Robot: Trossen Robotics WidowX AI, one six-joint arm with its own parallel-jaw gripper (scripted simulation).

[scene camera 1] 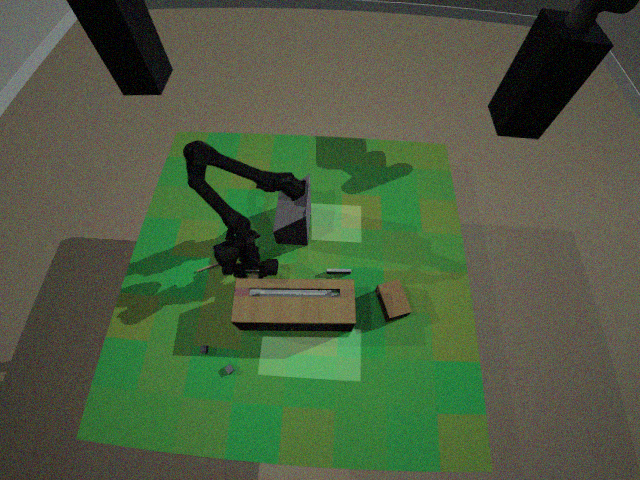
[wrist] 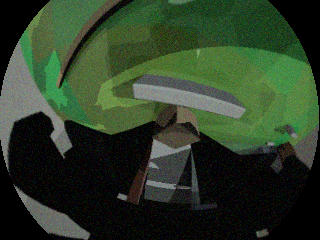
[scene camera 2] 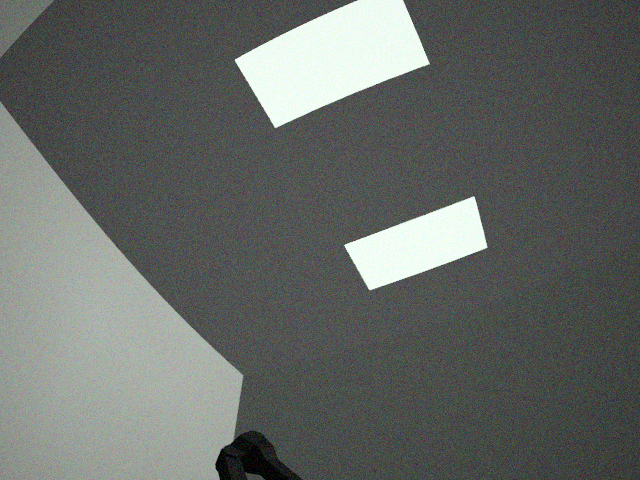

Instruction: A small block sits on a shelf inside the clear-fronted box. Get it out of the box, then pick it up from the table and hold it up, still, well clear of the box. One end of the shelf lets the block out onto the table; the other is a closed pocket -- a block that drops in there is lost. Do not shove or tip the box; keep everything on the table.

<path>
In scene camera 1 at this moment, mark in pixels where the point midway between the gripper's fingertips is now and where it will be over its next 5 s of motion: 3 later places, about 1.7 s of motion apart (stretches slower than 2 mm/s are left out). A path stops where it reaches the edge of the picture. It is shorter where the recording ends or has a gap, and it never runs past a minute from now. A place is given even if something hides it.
My gripper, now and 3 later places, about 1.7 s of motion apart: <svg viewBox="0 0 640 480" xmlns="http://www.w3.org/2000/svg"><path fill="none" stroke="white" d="M253 283L252 272L253 263L251 254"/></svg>
</path>
